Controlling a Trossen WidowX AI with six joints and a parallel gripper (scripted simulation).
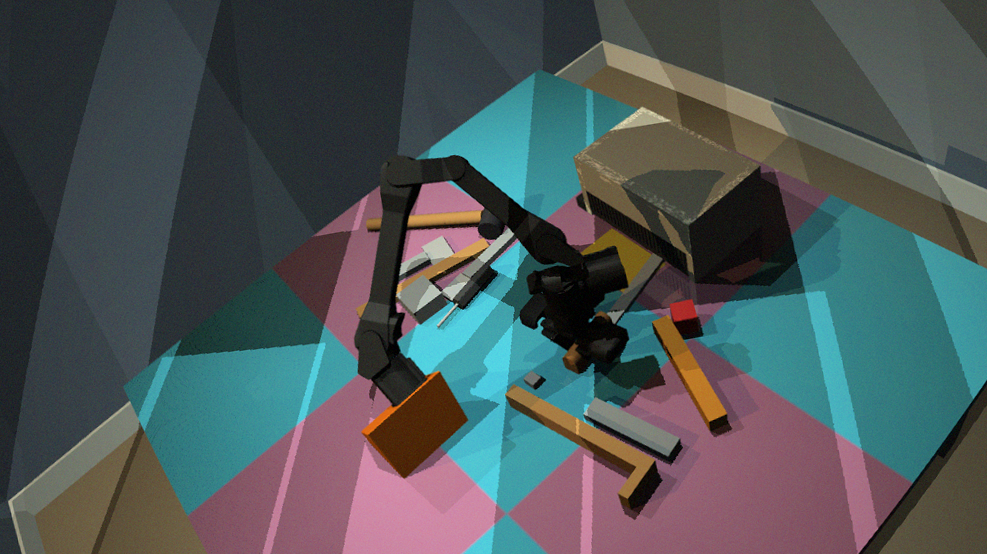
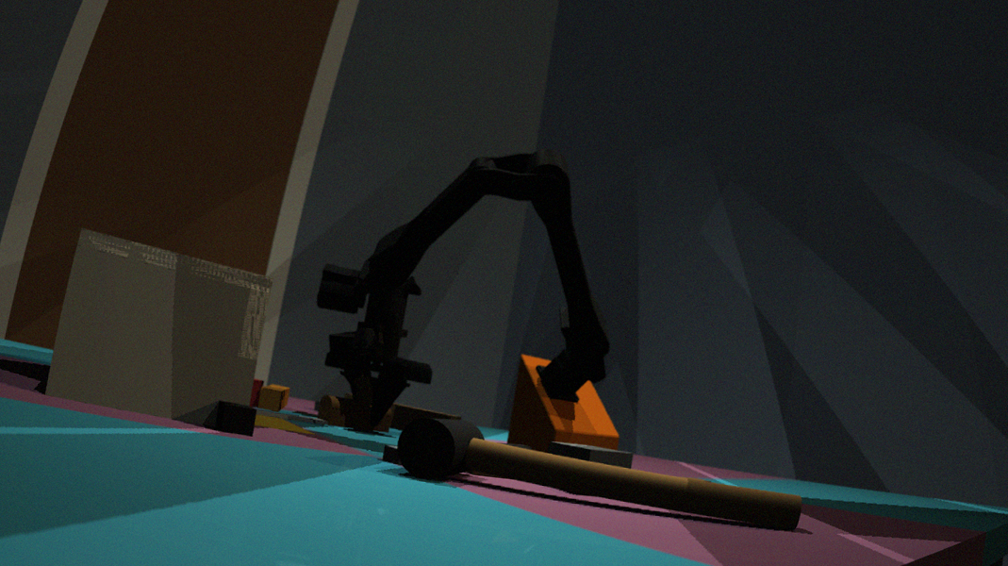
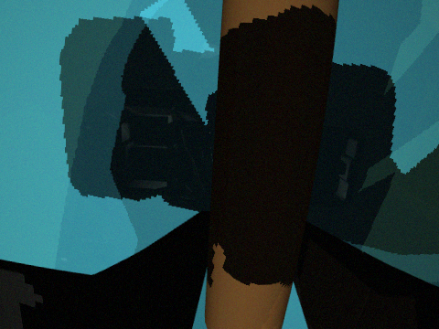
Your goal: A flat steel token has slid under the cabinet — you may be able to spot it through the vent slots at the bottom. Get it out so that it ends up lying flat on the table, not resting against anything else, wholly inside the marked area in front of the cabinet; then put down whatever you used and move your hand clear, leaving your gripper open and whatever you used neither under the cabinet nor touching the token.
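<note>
Now: gripper tip 9 cm past the small grey cube and 3 cm to the right of it. The rest, counted from my gripper tip: orange bar: 17 cm to the right, 8 cm ahead, 1 cm above; grey bar: 16 cm to the right, 6 cm behind; red cube: 16 cm ahead, 10 cm to the right, 1 cm above.
</note>
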